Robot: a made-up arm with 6 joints.
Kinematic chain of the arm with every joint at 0, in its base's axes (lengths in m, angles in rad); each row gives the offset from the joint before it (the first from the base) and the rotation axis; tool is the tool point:
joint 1: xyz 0 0 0.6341 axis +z
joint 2: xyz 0.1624 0 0 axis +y
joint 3: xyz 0 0 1.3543 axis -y
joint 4: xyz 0 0 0.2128 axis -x
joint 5: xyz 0.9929 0 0 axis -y
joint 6: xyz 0.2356 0 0 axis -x
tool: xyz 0 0 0
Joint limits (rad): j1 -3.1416..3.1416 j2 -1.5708..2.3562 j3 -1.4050..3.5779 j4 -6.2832..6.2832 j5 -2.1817..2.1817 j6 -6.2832..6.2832
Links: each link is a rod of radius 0.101 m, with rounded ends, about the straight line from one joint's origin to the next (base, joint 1, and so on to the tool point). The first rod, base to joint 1, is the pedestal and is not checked.
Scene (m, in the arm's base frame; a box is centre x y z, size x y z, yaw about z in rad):
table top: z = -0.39
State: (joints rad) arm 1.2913 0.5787 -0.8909 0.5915 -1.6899 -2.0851
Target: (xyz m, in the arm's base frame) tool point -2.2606 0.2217 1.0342
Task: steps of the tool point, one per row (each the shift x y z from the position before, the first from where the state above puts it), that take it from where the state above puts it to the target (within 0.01 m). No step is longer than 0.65 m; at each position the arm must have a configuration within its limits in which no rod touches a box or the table.
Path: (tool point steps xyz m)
1: -0.2477 0.2729 -0.0302
2: -0.3615 0.1952 -0.0099
3: -0.4464 0.0740 0.0114
4: -0.4865 -0.0790 0.0330
5: -0.4701 -0.2459 0.0543
6: -0.3935 -0.4051 0.0741
7: -0.2614 -0.5340 0.0917

